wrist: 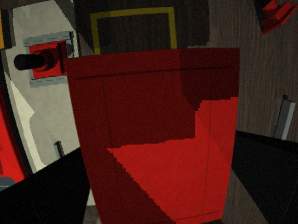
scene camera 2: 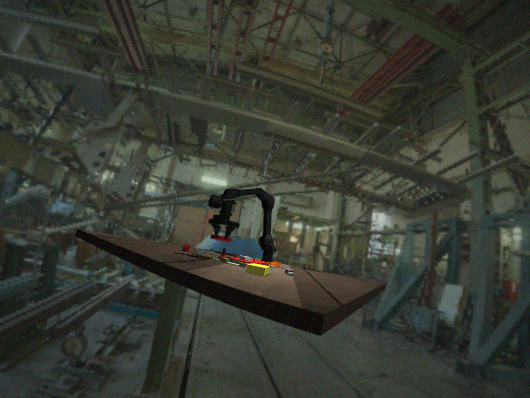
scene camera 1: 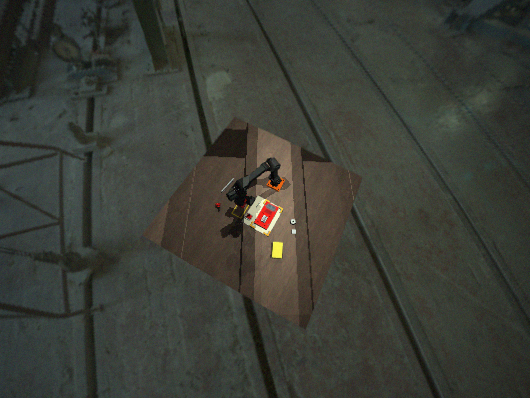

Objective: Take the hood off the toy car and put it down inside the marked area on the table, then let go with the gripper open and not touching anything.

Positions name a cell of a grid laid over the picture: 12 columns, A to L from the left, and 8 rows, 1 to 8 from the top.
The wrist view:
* my gripper: G6
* red hood: G5, held by my gripper
